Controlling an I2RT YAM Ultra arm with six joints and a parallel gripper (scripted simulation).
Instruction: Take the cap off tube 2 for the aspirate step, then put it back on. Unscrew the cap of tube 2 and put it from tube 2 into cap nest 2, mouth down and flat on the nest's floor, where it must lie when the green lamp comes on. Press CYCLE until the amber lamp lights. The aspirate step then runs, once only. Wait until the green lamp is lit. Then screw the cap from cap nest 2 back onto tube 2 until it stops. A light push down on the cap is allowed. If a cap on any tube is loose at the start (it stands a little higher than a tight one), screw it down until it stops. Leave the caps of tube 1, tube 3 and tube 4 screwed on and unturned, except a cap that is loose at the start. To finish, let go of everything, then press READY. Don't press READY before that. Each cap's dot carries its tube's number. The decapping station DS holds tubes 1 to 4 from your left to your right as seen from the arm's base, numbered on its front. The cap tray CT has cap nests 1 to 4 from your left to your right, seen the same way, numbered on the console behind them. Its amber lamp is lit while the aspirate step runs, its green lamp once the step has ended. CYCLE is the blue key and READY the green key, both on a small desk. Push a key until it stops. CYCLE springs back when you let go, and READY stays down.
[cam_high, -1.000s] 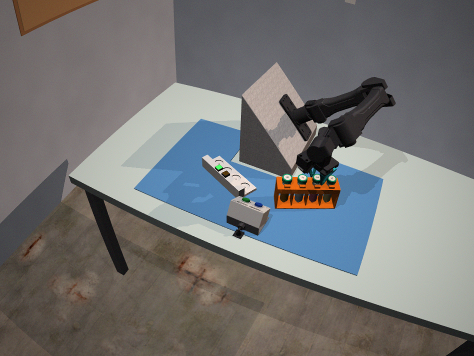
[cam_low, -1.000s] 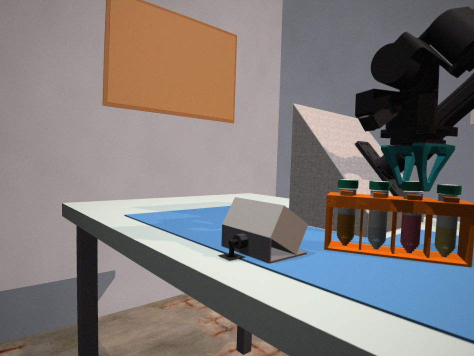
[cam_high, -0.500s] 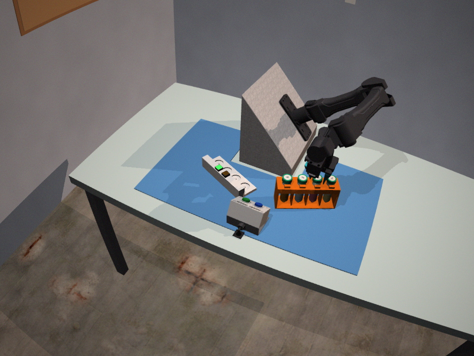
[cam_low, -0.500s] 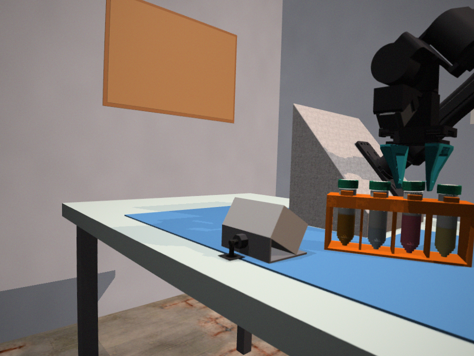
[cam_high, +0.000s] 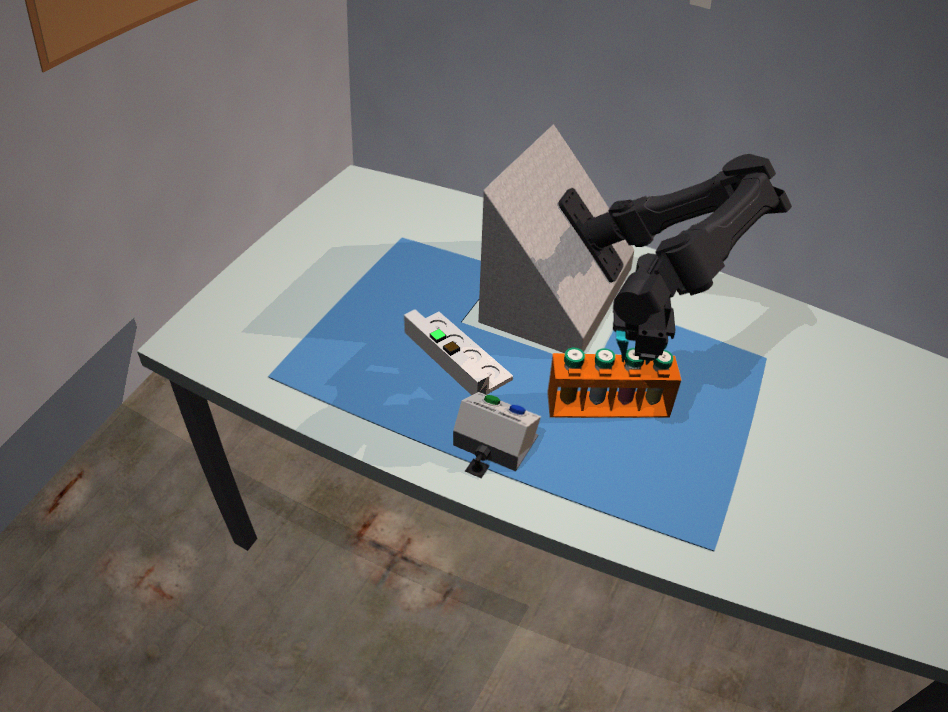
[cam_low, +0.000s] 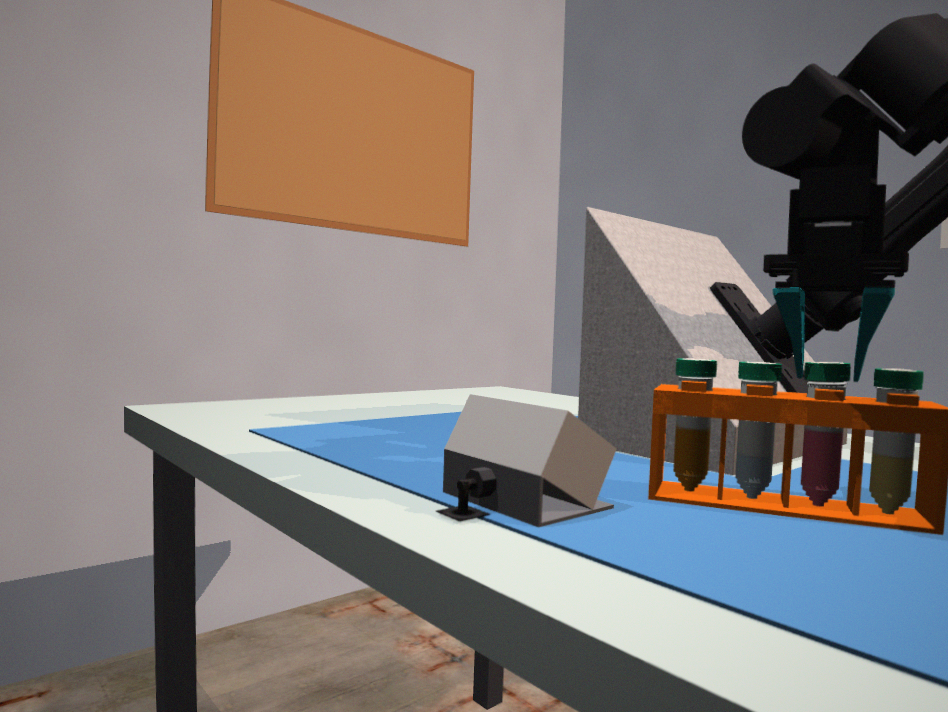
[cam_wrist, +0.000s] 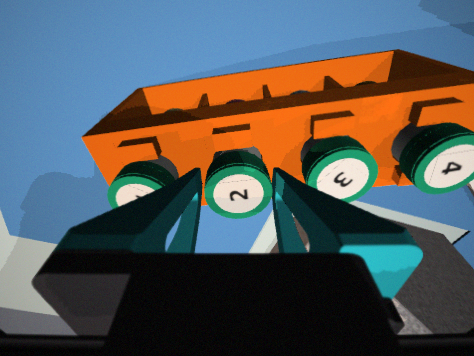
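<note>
Now: hand right at the cap 2. The rest, counted from my hand: cap 3: 5 cm to the right, 2 cm ahead; then cap 4: 9 cm to the right, 4 cm ahead; then cap 1: 5 cm to the left, 2 cm behind.
</note>
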